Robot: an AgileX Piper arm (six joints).
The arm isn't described. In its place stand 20 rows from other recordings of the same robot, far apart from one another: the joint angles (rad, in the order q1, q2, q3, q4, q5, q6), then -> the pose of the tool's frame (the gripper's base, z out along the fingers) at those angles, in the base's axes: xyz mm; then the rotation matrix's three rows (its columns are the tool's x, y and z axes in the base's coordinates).
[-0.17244 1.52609 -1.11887 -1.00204 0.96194 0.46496] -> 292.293 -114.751 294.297; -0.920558 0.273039 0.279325; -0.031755 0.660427 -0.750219; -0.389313 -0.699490 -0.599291
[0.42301 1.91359 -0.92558 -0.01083 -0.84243 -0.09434] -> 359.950 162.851 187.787; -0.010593 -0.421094 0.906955; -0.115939 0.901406 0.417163; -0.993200 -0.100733 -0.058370
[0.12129 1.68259 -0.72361 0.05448 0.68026 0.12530] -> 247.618 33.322 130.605; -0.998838 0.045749 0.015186; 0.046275 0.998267 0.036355; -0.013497 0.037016 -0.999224
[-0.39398 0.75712 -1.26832 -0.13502 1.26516 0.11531] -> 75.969 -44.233 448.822; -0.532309 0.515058 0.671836; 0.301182 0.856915 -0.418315; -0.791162 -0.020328 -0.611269
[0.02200 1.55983 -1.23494 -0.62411 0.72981 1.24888] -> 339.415 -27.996 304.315; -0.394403 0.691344 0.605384; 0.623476 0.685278 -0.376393; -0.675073 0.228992 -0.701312
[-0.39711 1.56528 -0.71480 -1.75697 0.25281 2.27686] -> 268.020 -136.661 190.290; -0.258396 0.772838 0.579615; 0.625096 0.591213 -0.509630; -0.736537 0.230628 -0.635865
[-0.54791 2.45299 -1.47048 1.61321 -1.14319 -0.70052] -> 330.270 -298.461 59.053; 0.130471 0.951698 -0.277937; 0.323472 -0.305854 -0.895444; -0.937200 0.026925 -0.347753
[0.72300 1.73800 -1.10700 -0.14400 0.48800 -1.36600] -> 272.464 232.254 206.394; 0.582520 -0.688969 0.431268; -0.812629 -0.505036 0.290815; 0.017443 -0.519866 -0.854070
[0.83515 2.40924 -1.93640 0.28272 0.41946 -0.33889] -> 354.737 407.322 144.916; -0.412501 -0.825637 0.384925; -0.573380 0.563667 0.594571; -0.707869 0.024553 -0.705916
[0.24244 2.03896 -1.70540 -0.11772 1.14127 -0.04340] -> 416.991 93.114 228.836; -0.929654 -0.306838 0.203945; -0.324628 0.943965 -0.059560; -0.174242 -0.121576 -0.977169
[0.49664 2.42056 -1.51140 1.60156 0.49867 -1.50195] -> 401.117 266.863 54.095; -0.704046 -0.640196 0.307355; -0.277970 0.646700 0.710290; -0.653492 0.414641 -0.633262
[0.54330 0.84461 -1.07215 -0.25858 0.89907 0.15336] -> 136.231 60.996 410.380; -0.456774 -0.366540 0.810559; -0.287058 0.923157 0.255692; -0.841995 -0.115884 -0.526893
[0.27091 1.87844 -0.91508 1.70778 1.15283 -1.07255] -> 297.926 168.251 180.766; -0.977457 -0.185709 0.100450; 0.052449 0.247277 0.967524; -0.204517 0.950982 -0.231963
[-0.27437 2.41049 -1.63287 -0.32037 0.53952 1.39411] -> 453.509 -142.943 56.136; -0.104522 0.950078 0.293985; 0.950733 0.182205 -0.250815; -0.291859 0.253285 -0.922315
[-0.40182 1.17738 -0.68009 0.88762 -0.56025 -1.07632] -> 214.499 -131.900 316.082; -0.226128 0.700471 0.676909; -0.168863 0.656199 -0.735451; -0.959349 -0.280611 -0.030101
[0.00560 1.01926 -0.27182 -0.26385 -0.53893 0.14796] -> 185.719 13.220 235.052; -0.124805 -0.148577 0.980994; -0.079769 0.987026 0.139343; -0.988970 -0.060862 -0.135037
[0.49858 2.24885 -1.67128 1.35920 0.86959 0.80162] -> 392.298 290.992 179.483; -0.442114 0.893712 0.076250; 0.430626 0.136916 0.892085; 0.786827 0.427238 -0.445388
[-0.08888 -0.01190 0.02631 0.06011 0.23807 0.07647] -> 55.298 -3.634 183.483; -0.151920 0.096138 0.983706; 0.148538 0.986176 -0.073440; -0.977168 0.134960 -0.164100
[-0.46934 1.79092 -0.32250 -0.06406 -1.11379 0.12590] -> 230.496 -111.031 123.963; -0.196063 0.423268 0.884536; 0.208511 0.899410 -0.384168; -0.958166 0.109115 -0.264597
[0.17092 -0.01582 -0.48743 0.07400 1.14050 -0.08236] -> -10.372 4.415 267.628; -0.501925 -0.252332 0.827285; -0.138699 0.967600 0.210979; -0.853718 -0.008848 -0.520661
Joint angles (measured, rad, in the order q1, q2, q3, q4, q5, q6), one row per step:
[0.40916 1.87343 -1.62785 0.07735 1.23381 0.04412]
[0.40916 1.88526 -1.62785 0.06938 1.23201 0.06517]
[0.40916 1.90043 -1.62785 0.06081 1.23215 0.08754]
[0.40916 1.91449 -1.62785 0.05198 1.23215 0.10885]
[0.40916 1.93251 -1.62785 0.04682 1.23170 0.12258]
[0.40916 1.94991 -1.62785 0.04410 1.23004 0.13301]
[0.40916 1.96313 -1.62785 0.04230 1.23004 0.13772]
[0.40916 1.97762 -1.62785 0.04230 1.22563 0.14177]
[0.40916 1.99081 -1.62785 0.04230 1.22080 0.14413]
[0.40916 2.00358 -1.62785 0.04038 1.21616 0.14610]
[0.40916 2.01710 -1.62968 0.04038 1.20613 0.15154]
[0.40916 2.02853 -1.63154 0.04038 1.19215 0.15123]
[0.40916 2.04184 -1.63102 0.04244 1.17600 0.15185]
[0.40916 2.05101 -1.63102 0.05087 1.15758 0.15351]
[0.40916 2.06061 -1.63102 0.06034 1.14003 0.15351]
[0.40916 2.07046 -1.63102 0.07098 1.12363 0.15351]
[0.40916 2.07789 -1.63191 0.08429 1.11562 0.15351]
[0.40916 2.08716 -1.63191 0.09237 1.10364 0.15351]
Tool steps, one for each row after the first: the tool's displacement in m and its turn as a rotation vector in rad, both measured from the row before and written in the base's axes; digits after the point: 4 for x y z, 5 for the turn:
[0.0020 0.0001 -0.0046 -0.00846 0.00886 -0.01951]
[0.0023 0.0002 -0.0060 -0.01108 0.01338 -0.02051]
[0.0021 0.0001 -0.0056 -0.01114 0.01173 -0.01936]
[0.0024 0.0005 -0.0071 -0.01024 0.01541 -0.01255]
[0.0022 0.0007 -0.0069 -0.00780 0.01426 -0.00982]
[0.0015 0.0005 -0.0053 -0.00651 0.01180 -0.00425]
[0.0019 0.0008 -0.0058 -0.00379 0.00952 -0.00421]
[0.0017 0.0007 -0.0053 -0.00324 0.00781 -0.00255]
[0.0016 0.0005 -0.0052 -0.00488 0.00683 -0.00161]
[0.0023 0.0010 -0.0050 -0.00053 0.00181 -0.00581]
[0.0024 0.0010 -0.0041 0.00158 -0.00412 -0.00023]
[0.0023 0.0012 -0.0055 0.00255 -0.00138 -0.00189]
[0.0020 0.0016 -0.0036 0.01083 -0.00529 -0.00518]
[0.0019 0.0016 -0.0038 0.01105 -0.00384 -0.00406]
[0.0017 0.0017 -0.0039 0.01143 -0.00214 -0.00463]
[0.0009 0.0015 -0.0028 0.01182 0.00355 -0.00522]
[0.0014 0.0013 -0.0038 0.00764 0.00041 -0.00386]

